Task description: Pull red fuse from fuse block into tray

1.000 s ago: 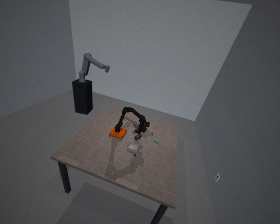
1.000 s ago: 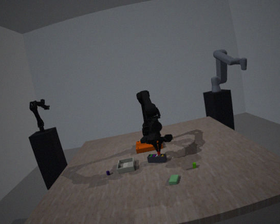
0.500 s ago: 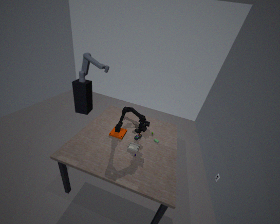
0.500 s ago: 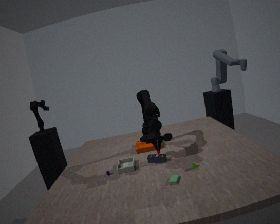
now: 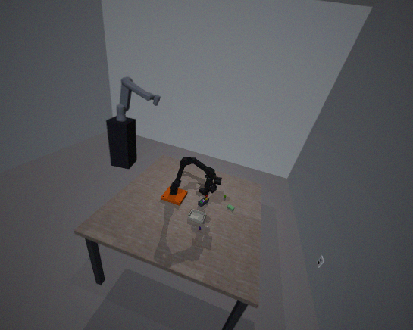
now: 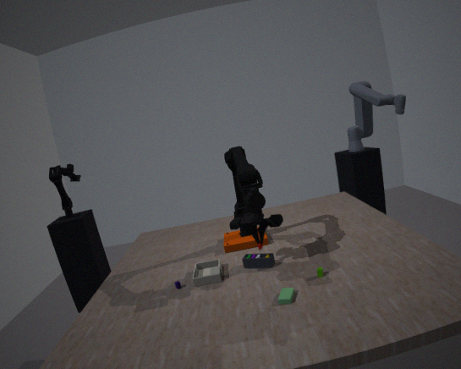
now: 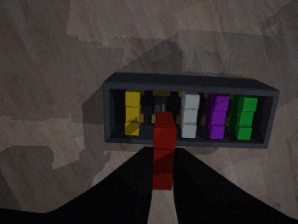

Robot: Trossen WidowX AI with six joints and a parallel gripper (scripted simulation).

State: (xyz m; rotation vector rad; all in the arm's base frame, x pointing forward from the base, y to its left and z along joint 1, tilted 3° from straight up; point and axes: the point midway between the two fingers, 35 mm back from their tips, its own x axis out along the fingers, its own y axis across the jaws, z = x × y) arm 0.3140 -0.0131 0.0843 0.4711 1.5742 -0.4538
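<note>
My gripper tip is 40 mm past the white tray, 210 mm to the left of it and 90 mm above it. Round my gripper tip: yellow fuse 10 mm ahead, 10 mm to the left, 60 mm below; then red fuse 10 mm below; then white fuse 10 mm behind, 20 mm to the right, 60 mm below.
</note>
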